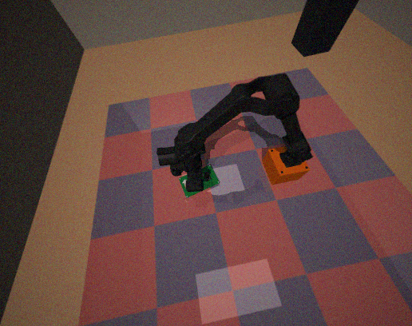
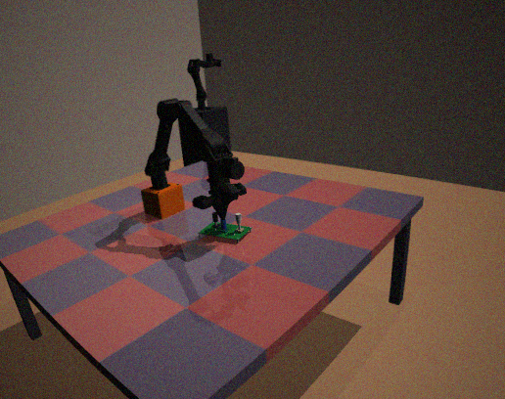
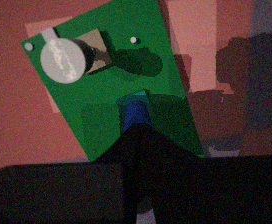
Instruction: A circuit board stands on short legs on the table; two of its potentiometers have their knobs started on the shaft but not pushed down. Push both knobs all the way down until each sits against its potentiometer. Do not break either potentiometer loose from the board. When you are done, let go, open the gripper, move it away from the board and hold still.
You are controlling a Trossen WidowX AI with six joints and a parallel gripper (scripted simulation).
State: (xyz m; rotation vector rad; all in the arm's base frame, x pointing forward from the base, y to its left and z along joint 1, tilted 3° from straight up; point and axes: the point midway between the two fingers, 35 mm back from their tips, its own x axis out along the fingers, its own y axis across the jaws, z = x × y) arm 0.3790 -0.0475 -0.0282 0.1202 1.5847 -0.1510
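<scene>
My gripper tip is now 50 mm short of the white knob, 20 mm to the right of it and 10 mm below it. Round my gripper tip: blue knob: 20 mm below.
</scene>
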